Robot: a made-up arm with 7 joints. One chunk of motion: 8 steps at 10 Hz.
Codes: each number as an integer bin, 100 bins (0 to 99) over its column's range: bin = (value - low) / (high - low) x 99, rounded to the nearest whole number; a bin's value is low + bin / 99 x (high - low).
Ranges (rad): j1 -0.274..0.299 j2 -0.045..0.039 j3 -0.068..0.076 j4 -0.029..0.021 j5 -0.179..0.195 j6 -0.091..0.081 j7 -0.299..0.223
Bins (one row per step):
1: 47 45 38 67 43 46 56
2: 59 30 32 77 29 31 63
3: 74 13 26 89 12 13 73
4: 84 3 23 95 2 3 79
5: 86 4 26 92 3 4 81
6: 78 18 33 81 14 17 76
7: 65 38 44 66 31 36 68
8: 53 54 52 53 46 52 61
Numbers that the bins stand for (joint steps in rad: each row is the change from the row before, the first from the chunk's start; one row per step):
1: -0.00197 -0.00682 -0.01273 0.00484 -0.01656 -0.01108 -0.00373
2: 0.06748 -0.01955 -0.02145 0.00989 -0.06944 -0.03714 0.03318
3: 0.15430 -0.03397 -0.03018 0.01595 -0.13367 -0.06841 0.08591
4: 0.21218 -0.04245 -0.03455 0.01898 -0.17144 -0.08579 0.11755
5: 0.22376 -0.04161 -0.03018 0.01746 -0.16767 -0.08405 0.12809
6: 0.17745 -0.02973 -0.02000 0.01191 -0.12611 -0.06146 0.10173
7: 0.10221 -0.01276 -0.00400 0.00433 -0.06189 -0.02845 0.05955
8: 0.03276 0.00082 0.00764 -0.00223 -0.00522 -0.00066 0.02264

